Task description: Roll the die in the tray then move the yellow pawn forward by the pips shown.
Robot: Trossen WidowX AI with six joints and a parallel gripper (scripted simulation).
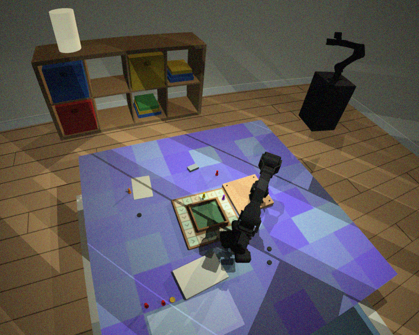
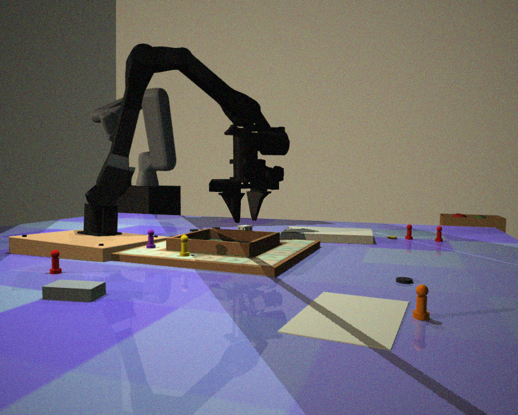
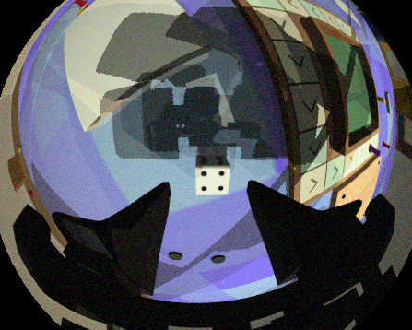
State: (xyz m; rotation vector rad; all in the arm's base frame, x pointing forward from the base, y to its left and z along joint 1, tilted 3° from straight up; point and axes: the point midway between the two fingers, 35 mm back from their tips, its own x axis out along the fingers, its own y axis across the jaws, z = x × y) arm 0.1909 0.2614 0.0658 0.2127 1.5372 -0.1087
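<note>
The white die is 20 mm below my gripper tip. From my gripper tip the other things lie so: white slab: 180 mm ahead, 70 mm to the left, 30 mm below; green-floored tray: 210 mm to the right, 80 mm ahead, 30 mm below; purple pawn: 300 mm to the right, 20 mm behind, 10 mm below.
</note>
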